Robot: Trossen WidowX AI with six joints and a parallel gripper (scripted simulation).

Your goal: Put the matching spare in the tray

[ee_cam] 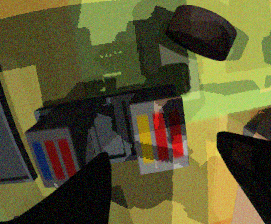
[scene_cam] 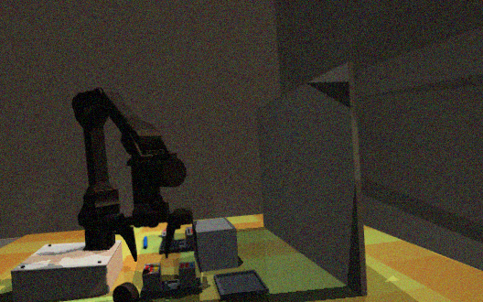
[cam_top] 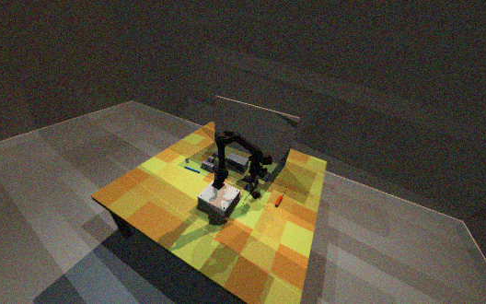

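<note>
The grey spare lies 30 mm below my gripper tip. Round my gripper tip: dark rack: 70 mm below, 40 mm ahead, 10 mm to the left; then dark flat tray: 180 mm ahead, 70 mm below; then black round object: 60 mm to the right, 50 mm below, 40 mm behind.
</note>
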